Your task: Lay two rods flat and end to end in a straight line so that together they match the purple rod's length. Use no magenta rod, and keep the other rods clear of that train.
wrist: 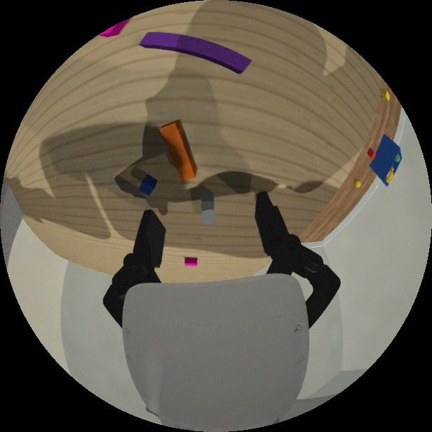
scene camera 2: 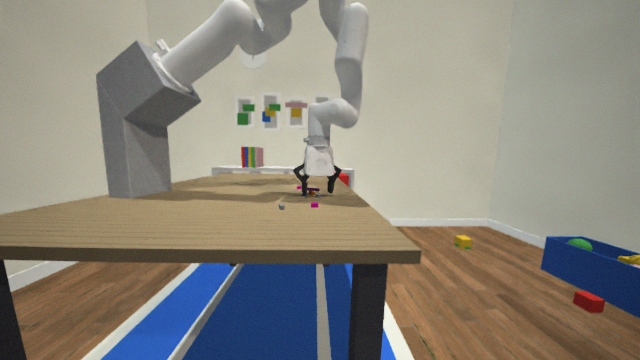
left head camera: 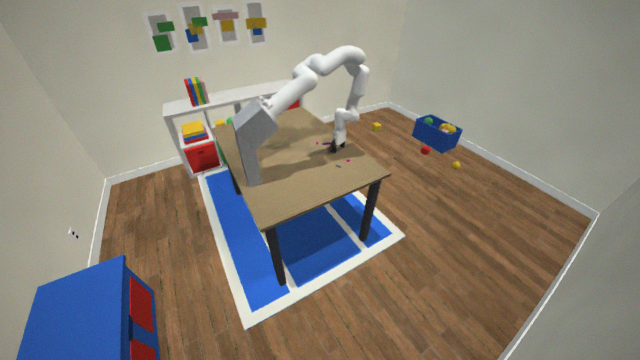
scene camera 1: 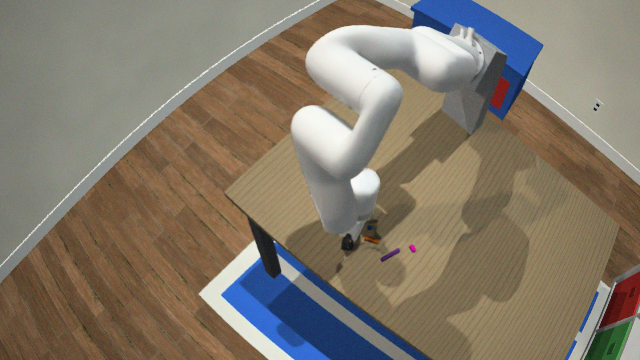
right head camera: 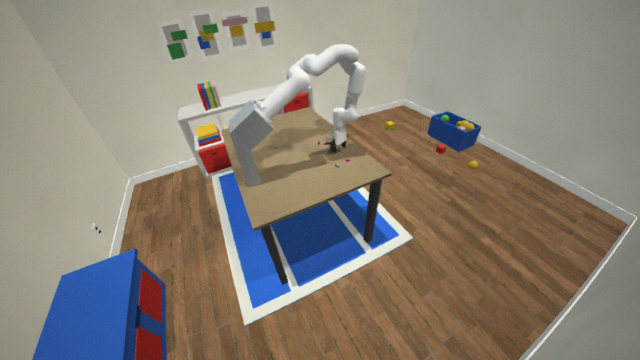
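Pixels of known places: gripper, between the fingertips: (scene camera 2: 317,193) (left head camera: 338,149) (right head camera: 339,149); arm's base, origin of its link: (scene camera 2: 173,74) (left head camera: 267,112) (right head camera: 262,114).
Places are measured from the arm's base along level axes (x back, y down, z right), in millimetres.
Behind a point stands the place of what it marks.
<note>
The purple rod (wrist: 197,50) (scene camera 1: 390,255) {x -462, y 384, z 68 mm} lies flat at the top of the wrist view. The orange rod (wrist: 178,150) (scene camera 1: 371,240) {x -433, y 384, z 133 mm} lies apart from it, at an angle. A short blue rod (wrist: 148,185) (scene camera 1: 369,228) {x -399, y 384, z 149 mm} lies left of the orange rod's near end. A grey rod (wrist: 207,210) lies apart from both, below the space between my fingertips. My gripper (wrist: 204,211) (scene camera 2: 317,193) {x -430, y 381, z 187 mm} is open and empty, low over the table. One magenta rod (wrist: 191,261) (scene camera 2: 314,205) {x -366, y 388, z 308 mm} lies nearer the table's end, another magenta rod (wrist: 116,28) (scene camera 1: 412,248) {x -425, y 384, z 11 mm} beyond the purple rod.
Another small grey piece (scene camera 2: 281,206) {x -277, y 385, z 299 mm} (left head camera: 338,166) {x -275, y 388, z 287 mm} lies on the wooden table (scene camera 2: 200,225) {x -105, y 393, z 351 mm}, near the first magenta rod. The arm's grey pedestal (scene camera 2: 145,160) {x 100, y 277, z -34 mm} stands at the table's left side in scene camera 2. A blue bin (left head camera: 435,135) is on the floor, away from the table.
</note>
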